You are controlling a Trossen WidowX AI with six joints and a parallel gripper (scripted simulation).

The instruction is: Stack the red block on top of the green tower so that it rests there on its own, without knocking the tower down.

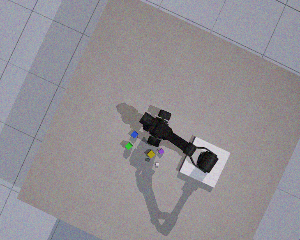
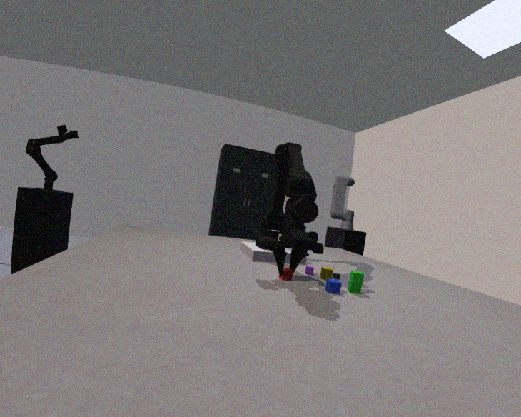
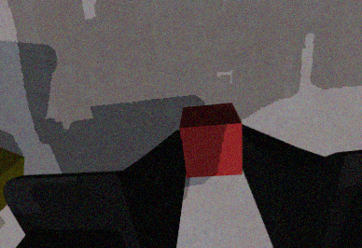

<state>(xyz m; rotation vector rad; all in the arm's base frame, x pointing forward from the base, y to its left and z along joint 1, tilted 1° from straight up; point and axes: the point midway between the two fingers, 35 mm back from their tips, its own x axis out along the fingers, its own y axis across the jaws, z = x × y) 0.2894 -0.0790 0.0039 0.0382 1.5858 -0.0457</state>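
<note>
Right now the blue block is 110 mm ahead of my gripper tip and 80 mm to the left of it. Round my gripper tip: red block right at my gripper tip; yellow block 150 mm to the left, 10 mm behind, 10 mm above; purple block 120 mm to the left, 60 mm behind.
</note>
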